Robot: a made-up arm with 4 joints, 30 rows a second.
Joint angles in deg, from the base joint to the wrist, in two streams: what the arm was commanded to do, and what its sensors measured. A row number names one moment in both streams.
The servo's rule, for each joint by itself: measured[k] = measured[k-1] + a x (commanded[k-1-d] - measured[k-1]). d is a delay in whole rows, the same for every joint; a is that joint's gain. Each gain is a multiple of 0.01, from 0.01 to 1. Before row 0 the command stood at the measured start. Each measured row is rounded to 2 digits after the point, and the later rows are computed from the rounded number. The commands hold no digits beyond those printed.
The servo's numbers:
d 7
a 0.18 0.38 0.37 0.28
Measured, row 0:
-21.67 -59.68 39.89 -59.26
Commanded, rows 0 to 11:
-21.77 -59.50 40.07 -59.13
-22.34 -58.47 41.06 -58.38
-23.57 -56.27 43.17 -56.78
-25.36 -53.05 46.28 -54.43
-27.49 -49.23 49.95 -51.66
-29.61 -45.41 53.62 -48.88
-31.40 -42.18 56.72 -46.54
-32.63 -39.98 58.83 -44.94
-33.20 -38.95 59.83 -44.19
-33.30 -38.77 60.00 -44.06
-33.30 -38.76 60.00 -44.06
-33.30 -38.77 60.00 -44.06
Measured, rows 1 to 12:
-21.67 -59.68 39.89 -59.26
-21.67 -59.68 39.89 -59.26
-21.67 -59.68 39.89 -59.26
-21.67 -59.68 39.89 -59.26
-21.67 -59.68 39.89 -59.26
-21.67 -59.68 39.89 -59.26
-21.67 -59.68 39.89 -59.26
-21.69 -59.61 39.96 -59.22
-21.81 -59.18 40.37 -58.98
-22.13 -58.07 41.41 -58.36
-22.71 -56.16 43.21 -57.26
-23.57 -53.53 45.70 -55.69

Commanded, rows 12 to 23:
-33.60 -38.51 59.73 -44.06
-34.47 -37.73 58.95 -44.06
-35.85 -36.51 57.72 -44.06
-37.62 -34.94 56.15 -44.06
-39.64 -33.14 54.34 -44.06
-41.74 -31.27 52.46 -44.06
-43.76 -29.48 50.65 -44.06
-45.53 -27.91 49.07 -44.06
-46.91 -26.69 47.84 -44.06
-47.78 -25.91 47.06 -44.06
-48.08 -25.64 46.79 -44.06
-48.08 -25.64 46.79 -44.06
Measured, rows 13 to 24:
-24.66 -50.44 48.63 -53.78
-25.87 -47.30 51.62 -51.75
-27.09 -44.52 54.29 -49.84
-28.19 -42.40 56.34 -48.26
-29.11 -41.02 57.69 -47.08
-29.86 -40.16 58.54 -46.23
-30.48 -39.63 59.08 -45.62
-31.04 -39.20 59.32 -45.18
-31.66 -38.64 59.18 -44.87
-32.41 -37.83 58.64 -44.64
-33.35 -36.73 57.72 -44.48
-34.48 -35.37 56.47 -44.36

